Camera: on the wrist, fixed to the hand. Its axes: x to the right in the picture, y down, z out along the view.
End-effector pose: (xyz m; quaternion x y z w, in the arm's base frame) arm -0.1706 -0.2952 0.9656 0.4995 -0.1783 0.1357 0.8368
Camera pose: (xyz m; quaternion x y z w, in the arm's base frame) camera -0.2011 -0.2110 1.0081 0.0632 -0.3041 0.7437 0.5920
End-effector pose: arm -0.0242 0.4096 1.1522 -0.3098 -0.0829 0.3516 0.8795
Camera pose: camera -0.0575 0.4292 1.0609 -0.4764 0.2899 0.7613 0.3307
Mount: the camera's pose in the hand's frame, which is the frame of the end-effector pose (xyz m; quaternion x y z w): -0.0049 0.0849 -0.0509 -0.1515 0.2140 0.6826 0.6821
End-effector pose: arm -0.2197 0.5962 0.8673 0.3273 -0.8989 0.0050 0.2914
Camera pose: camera -0.2404 0.6759 0.9224 -0.4355 -0.7749 0.1362 0.4373
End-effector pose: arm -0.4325 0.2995 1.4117 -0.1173 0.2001 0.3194 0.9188
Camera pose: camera -0.5047 0.3446 1.3610 -0.1510 0.3648 0.8503 0.3481
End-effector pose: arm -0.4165 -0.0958 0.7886 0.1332 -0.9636 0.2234 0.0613
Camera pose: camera -0.4329 0.0015 0.7980 -0.6240 -0.7690 0.0767 0.1157
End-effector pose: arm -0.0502 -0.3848 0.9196 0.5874 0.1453 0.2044 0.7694
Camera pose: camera -0.0903 -0.3250 0.9877 0.3396 -0.1682 0.8124 0.4432
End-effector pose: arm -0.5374 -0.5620 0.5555 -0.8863 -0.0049 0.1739 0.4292
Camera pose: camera -0.5380 -0.6550 0.5213 -0.7101 0.6672 0.2212 0.0408
